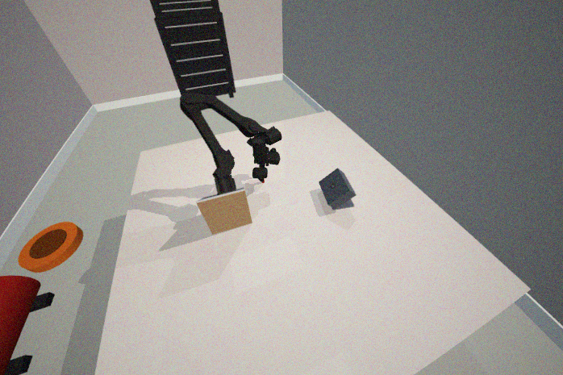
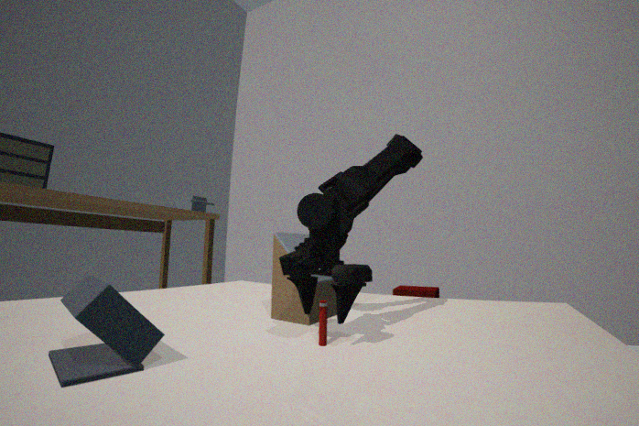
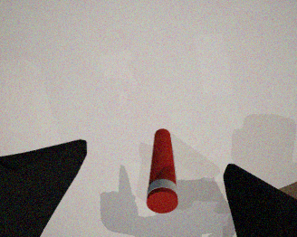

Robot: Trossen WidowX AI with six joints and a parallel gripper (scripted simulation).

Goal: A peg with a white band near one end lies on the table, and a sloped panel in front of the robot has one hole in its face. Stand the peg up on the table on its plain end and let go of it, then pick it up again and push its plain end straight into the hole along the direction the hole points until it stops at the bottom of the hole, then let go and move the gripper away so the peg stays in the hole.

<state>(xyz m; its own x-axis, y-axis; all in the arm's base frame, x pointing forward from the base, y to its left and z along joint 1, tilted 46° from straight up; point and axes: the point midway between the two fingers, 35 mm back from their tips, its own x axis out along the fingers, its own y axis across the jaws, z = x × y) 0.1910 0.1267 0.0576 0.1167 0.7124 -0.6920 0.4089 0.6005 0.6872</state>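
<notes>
The red peg lies 10 mm above my gripper tip. The rest, counted from my gripper tip: dark sloped panel: 260 mm ahead, 230 mm to the right, 10 mm above.
</notes>
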